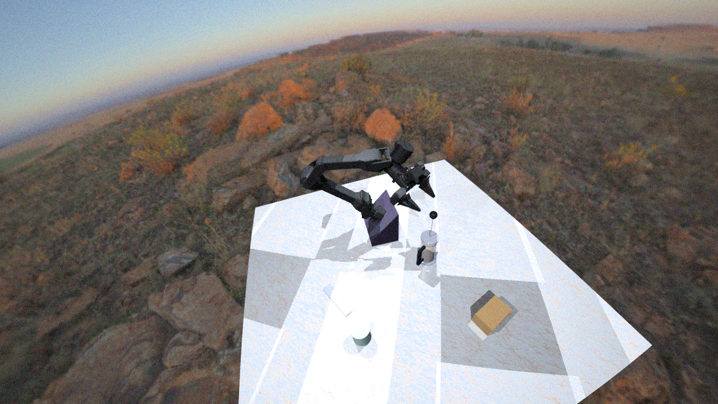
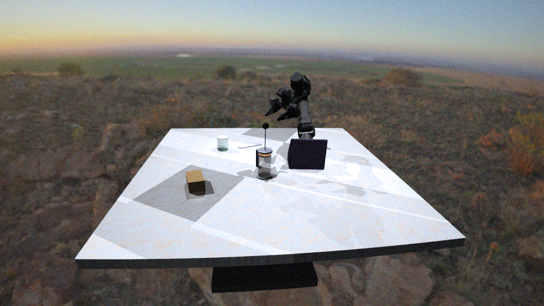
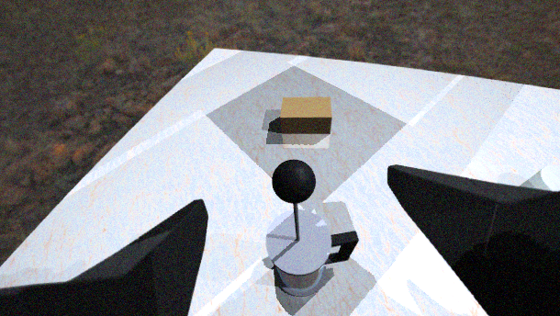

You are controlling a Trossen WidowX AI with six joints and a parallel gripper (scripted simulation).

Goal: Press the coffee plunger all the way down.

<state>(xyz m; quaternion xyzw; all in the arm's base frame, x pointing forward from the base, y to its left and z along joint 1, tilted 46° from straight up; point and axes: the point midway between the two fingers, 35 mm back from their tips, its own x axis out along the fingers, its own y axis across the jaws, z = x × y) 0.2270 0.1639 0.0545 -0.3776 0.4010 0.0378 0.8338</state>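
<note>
My gripper tip is now 160 mm above the glass coffee press, 30 mm short of it and 10 mm to the left of it. From my gripper tip the other things lie so: thin flat grey strip 400 mm to the right, 280 mm below, 30 mm ahead.
</note>
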